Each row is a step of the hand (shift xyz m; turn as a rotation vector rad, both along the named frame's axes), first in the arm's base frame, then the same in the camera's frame.
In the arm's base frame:
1: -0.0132 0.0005 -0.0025 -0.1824 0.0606 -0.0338
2: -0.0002 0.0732 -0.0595 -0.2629 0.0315 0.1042
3: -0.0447 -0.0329 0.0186 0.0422 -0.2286 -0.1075
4: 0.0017 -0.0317 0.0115 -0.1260 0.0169 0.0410
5: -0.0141 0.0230 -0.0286 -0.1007 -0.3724 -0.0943
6: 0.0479 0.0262 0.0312 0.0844 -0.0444 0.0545
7: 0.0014 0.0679 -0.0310 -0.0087 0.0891 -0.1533
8: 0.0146 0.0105 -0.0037 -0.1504 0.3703 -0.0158
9: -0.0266 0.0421 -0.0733 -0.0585 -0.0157 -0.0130
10: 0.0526 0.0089 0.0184 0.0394 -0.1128 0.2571
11: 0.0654 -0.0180 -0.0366 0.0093 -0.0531 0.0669
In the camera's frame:
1: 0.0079 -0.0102 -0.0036 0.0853 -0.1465 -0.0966
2: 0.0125 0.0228 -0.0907 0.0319 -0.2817 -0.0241
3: 0.0218 -0.0450 0.0303 0.1635 0.1092 0.1641
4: 0.0046 -0.0015 0.0334 0.0213 -0.1308 -0.0170
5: 0.0181 -0.0001 -0.0349 0.2857 -0.0087 0.2757
6: -0.0581 0.0239 -0.0026 -0.0616 0.0501 0.0759
7: -0.0075 0.0106 -0.0735 0.0805 0.0603 -0.1463
8: -0.0088 0.0136 -0.0087 -0.0819 -0.1544 -0.3598
9: 0.0494 0.0094 -0.0730 0.0447 -0.0429 -0.0006
10: -0.0429 0.0357 0.0081 -0.1632 -0.0828 0.2165
11: 0.0047 0.0762 0.0105 -0.0314 -0.0203 0.0773

